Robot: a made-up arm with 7 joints.
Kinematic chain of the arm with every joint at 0, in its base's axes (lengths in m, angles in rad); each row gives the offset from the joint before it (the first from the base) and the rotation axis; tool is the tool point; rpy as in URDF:
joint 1: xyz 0 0 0.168 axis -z
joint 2: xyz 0 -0.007 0.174 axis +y
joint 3: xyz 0 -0.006 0.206 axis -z
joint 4: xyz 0 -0.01 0.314 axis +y
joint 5: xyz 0 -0.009 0.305 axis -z
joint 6: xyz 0 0 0.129 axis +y
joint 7: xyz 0 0 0.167 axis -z
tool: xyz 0 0 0 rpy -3.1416 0 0
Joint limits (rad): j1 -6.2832..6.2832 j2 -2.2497..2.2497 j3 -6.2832..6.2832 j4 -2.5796..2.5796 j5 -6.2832..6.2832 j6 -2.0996..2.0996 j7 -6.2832..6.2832
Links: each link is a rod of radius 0.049 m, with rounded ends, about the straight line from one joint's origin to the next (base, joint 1, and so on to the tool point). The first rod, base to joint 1, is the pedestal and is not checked.
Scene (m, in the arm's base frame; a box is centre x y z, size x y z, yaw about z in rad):
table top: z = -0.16
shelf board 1: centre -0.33 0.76 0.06 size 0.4 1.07 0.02 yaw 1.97
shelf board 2: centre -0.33 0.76 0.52 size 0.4 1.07 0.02 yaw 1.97
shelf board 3: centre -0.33 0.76 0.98 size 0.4 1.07 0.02 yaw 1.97
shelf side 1: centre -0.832 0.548 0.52 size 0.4 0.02 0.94 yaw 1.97
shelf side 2: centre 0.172 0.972 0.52 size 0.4 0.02 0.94 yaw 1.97
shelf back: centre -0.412 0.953 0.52 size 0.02 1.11 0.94 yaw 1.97
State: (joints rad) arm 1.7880 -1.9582 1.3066 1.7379 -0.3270 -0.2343 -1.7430
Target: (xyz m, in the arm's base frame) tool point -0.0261 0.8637 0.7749
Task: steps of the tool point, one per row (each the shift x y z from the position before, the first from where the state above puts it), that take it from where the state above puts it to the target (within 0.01 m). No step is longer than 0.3 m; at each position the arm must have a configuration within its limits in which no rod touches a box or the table.
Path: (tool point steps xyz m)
1: 0.0231 -0.1485 0.1090
2: 0.0571 -0.1613 0.0531
3: 0.0883 -0.1511 -0.0034
4: 0.0217 0.1906 0.1127
5: 0.1468 0.1642 0.1183
6: 0.2445 0.0788 0.1003
7: -0.0360 0.1181 0.0070
8: -0.0451 0.1025 -0.0022
9: -0.0470 0.0830 -0.0048

